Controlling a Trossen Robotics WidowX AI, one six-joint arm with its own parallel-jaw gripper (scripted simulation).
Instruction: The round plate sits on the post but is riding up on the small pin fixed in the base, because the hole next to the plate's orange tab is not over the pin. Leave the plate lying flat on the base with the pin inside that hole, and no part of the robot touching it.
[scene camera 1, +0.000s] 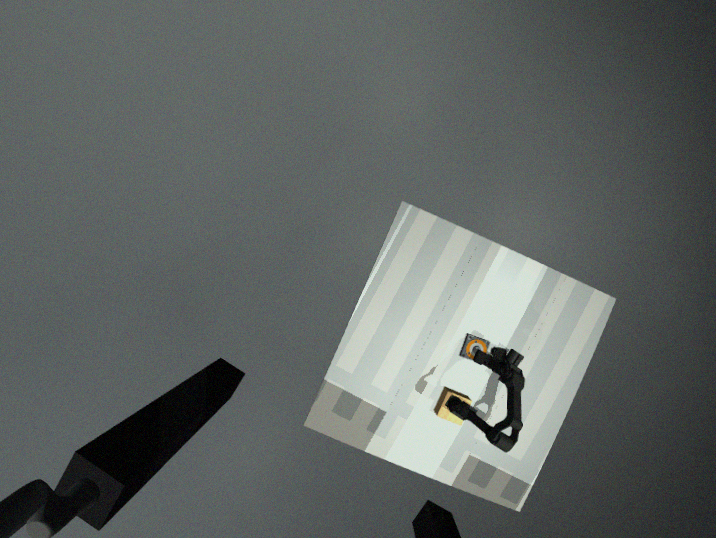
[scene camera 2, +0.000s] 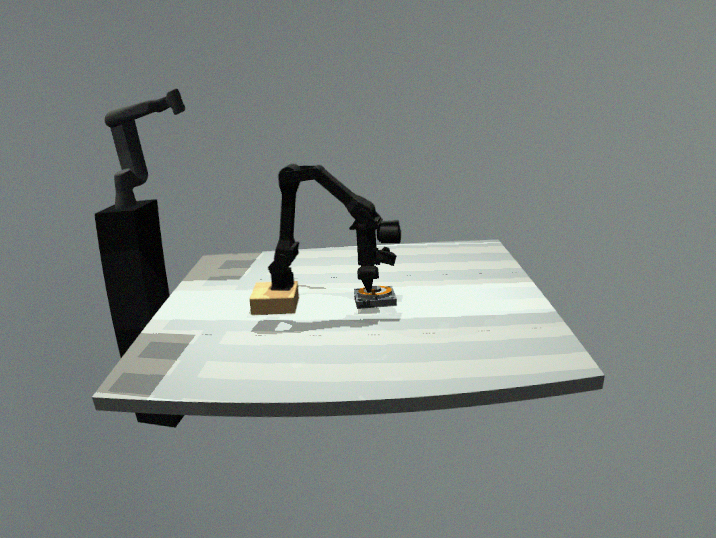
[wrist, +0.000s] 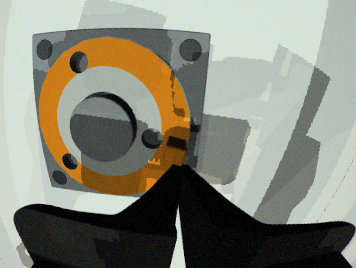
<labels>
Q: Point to a square grey base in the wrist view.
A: At 187, 53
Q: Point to a round plate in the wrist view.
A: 135, 73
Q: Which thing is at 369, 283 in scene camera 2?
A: My gripper.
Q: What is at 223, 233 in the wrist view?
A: My gripper.
</labels>
